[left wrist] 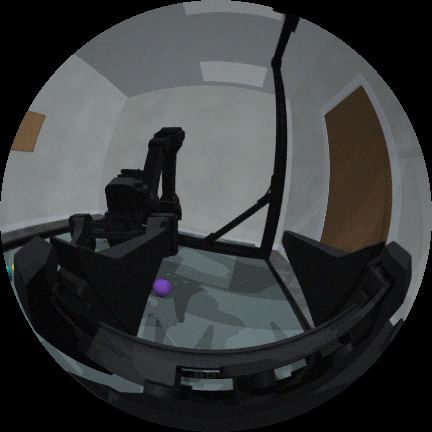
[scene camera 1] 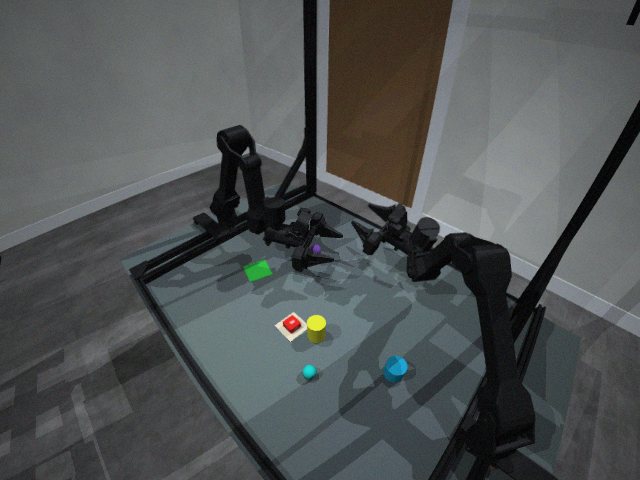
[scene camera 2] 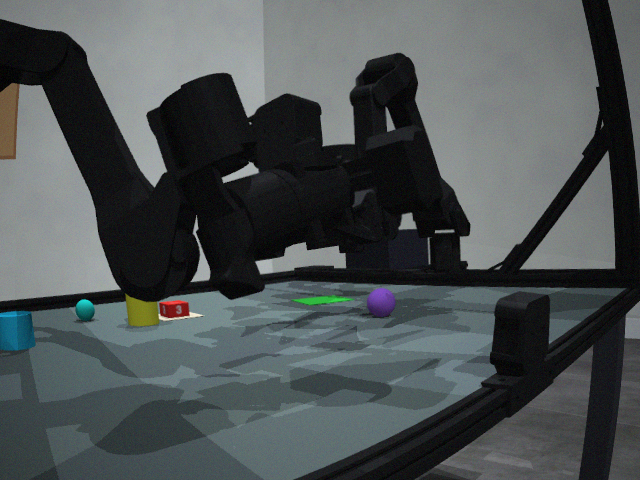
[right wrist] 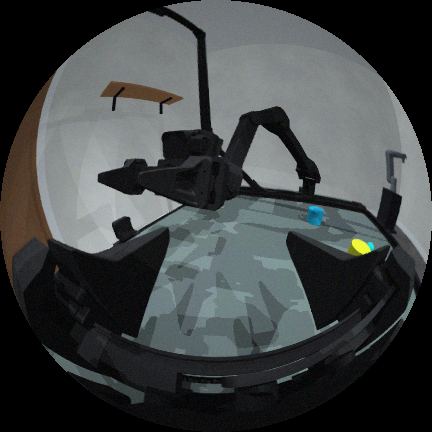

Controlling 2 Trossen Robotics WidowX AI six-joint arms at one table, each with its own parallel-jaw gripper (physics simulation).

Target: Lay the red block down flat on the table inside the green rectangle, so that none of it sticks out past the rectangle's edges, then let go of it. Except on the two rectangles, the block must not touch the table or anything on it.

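Pixels of known places: left gripper, fingertip midpoint: (left wrist: pixel 227 235) (scene camera 1: pixel 360 212) (scene camera 2: pixel 383 171) (right wrist: pixel 112 177); right gripper, fingertip midpoint: (left wrist: pixel 97 263) (scene camera 1: pixel 338 247) (right wrist: pixel 230 235); left arm's base, link origin: (scene camera 1: pixel 485 443) (right wrist: pixel 307 194); right arm's base, link origin: (scene camera 1: pixel 228 223) (scene camera 2: pixel 445 270).
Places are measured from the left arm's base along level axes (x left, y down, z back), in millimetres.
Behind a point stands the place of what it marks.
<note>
The red block (scene camera 1: pixel 292 323) {x -1, y 0, z -476 mm} (scene camera 2: pixel 175 308) {x -18, y 6, z -473 mm} lies flat on the beige rectangle (scene camera 1: pixel 290 336) {x 22, y 18, z -464 mm} (scene camera 2: pixel 195 315) {x -28, y 18, z -499 mm}, close beside a yellow cylinder. The green rectangle (scene camera 1: pixel 257 270) {x -88, y 18, z -693 mm} (scene camera 2: pixel 321 300) {x -92, y 18, z -687 mm} is bare, up and left of the block in scene camera 1. My left gripper (scene camera 1: pixel 361 214) {x -335, y -138, z -498 mm} (left wrist: pixel 227 235) {x -335, y -138, z -498 mm} is open and empty, above the table at the upper right of the green rectangle in scene camera 1. My right gripper (scene camera 1: pixel 337 248) {x -218, y -89, z -492 mm} (right wrist: pixel 230 235) {x -218, y -89, z -492 mm} is open and empty, above the table between the green rectangle and the left gripper. The block does not show in either wrist view. Both grippers' fingers are hard to make out in scene camera 2.
The yellow cylinder (scene camera 1: pixel 316 330) {x -3, y -35, z -404 mm} (scene camera 2: pixel 142 312) {x -37, y 2, z -405 mm} (right wrist: pixel 359 247) {x -26, y -36, z -421 mm} stands next to the beige rectangle. A teal ball (scene camera 1: pixel 309 371) {x 75, y -10, z -364 mm} (scene camera 2: pixel 84 310) {x 57, y 3, z -360 mm} and a blue cylinder (scene camera 1: pixel 395 368) {x -34, y -18, z -218 mm} (scene camera 2: pixel 16 331) {x -65, y -1, z -214 mm} (right wrist: pixel 315 216) {x -49, y -5, z -241 mm} are farther down in scene camera 1. A purple ball (scene camera 1: pixel 316 248) {x -250, y -11, z -592 mm} (scene camera 2: pixel 381 302) {x -266, y 0, z -586 mm} (left wrist: pixel 162 287) {x -262, y -7, z -587 mm} lies near the right gripper.
</note>
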